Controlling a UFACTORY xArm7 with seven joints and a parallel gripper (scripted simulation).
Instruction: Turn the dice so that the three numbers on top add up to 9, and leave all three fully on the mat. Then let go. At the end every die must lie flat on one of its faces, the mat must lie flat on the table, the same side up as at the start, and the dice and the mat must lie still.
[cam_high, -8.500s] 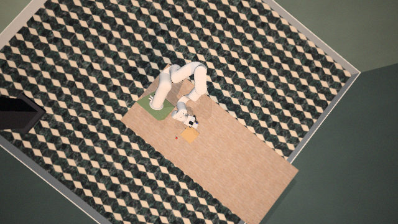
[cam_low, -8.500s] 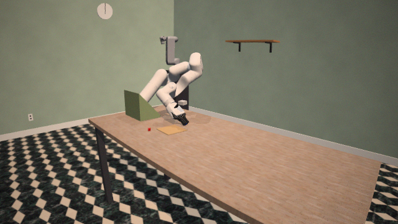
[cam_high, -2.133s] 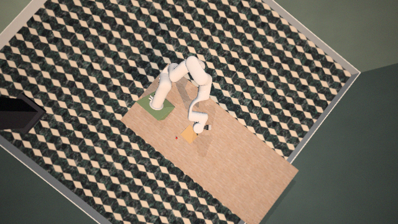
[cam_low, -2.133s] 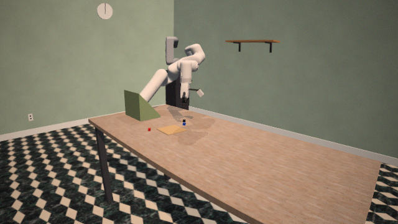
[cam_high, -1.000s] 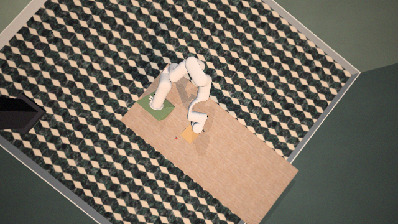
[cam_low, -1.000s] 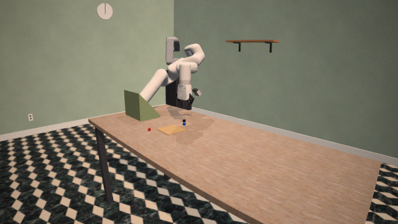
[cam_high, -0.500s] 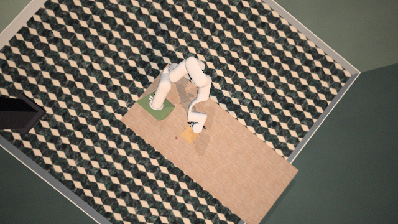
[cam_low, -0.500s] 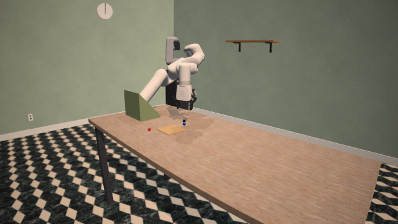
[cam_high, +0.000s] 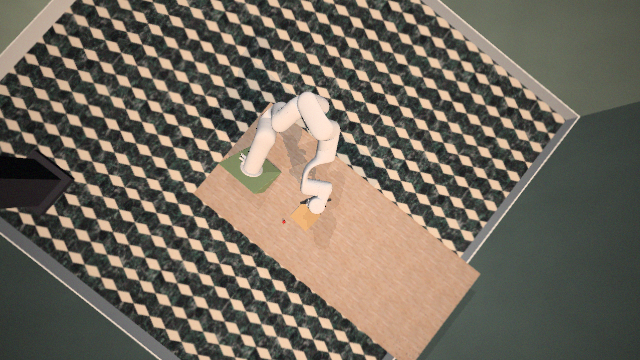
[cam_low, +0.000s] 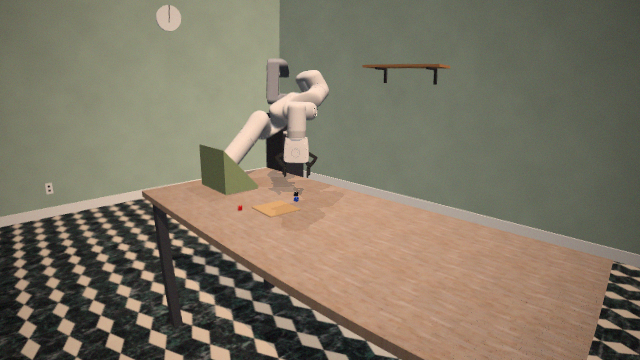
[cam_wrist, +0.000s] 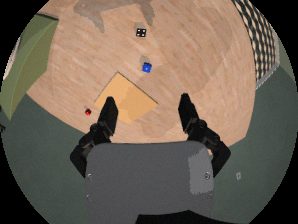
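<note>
The blue die lies 10 mm behind my hand and 110 mm below it. The rest, counted from my hand: black die: 60 mm behind, 50 mm to the left, 110 mm below; tan mat: 20 mm ahead, 120 mm to the right, 110 mm below; red die: 70 mm behind, 240 mm to the right, 110 mm below.
</note>
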